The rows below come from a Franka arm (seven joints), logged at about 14 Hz.
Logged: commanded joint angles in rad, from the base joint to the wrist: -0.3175, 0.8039, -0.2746, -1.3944, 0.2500, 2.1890, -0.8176; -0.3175, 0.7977, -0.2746, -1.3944, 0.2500, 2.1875, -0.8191; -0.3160, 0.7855, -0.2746, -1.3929, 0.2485, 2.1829, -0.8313; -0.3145, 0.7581, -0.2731, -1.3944, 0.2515, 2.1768, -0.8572; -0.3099, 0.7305, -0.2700, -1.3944, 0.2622, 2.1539, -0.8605; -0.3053, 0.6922, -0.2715, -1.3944, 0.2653, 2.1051, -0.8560; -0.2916, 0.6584, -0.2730, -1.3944, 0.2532, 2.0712, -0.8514
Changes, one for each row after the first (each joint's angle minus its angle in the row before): 0.0000, -0.0062, 0.0000, 0.0000, 0.0000, -0.0015, -0.0015; 0.0015, -0.0122, 0.0000, 0.0015, -0.0015, -0.0046, -0.0122; 0.0015, -0.0274, 0.0015, -0.0015, 0.0030, -0.0061, -0.0259; 0.0046, -0.0276, 0.0031, 0.0000, 0.0107, -0.0229, -0.0033; 0.0046, -0.0383, -0.0015, 0.0000, 0.0031, -0.0488, 0.0045; 0.0137, -0.0338, -0.0015, 0.0000, -0.0121, -0.0339, 0.0046
